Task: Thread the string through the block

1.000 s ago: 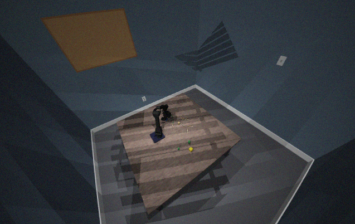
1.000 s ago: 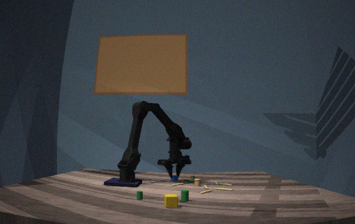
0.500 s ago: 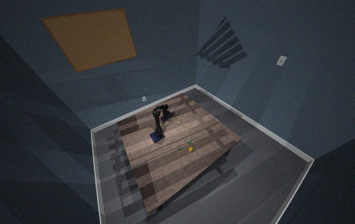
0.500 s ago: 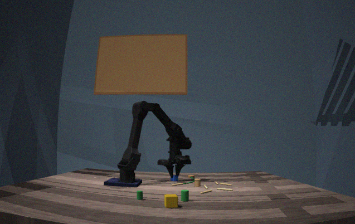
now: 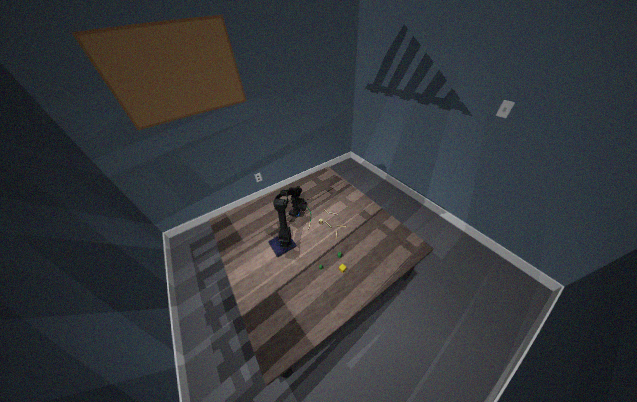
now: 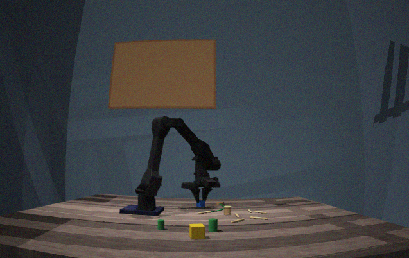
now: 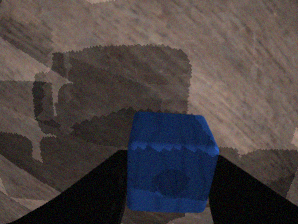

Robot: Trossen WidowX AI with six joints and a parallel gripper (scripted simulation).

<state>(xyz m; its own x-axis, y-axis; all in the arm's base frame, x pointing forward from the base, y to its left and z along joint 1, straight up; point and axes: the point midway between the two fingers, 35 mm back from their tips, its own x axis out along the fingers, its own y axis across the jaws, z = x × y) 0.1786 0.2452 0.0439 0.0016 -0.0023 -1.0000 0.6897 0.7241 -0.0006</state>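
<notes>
My gripper tip is now 5 cm short of the thin wooden stick, 13 cm to the left of it and 2 cm above it. Also, from my gripper tip: blue block (right at my gripper tip); then tan wooden cylinder (14 cm ahead, 16 cm to the right, 1 cm below); then round wooden button (7 cm ahead, 16 cm to the left, 2 cm below).
</notes>
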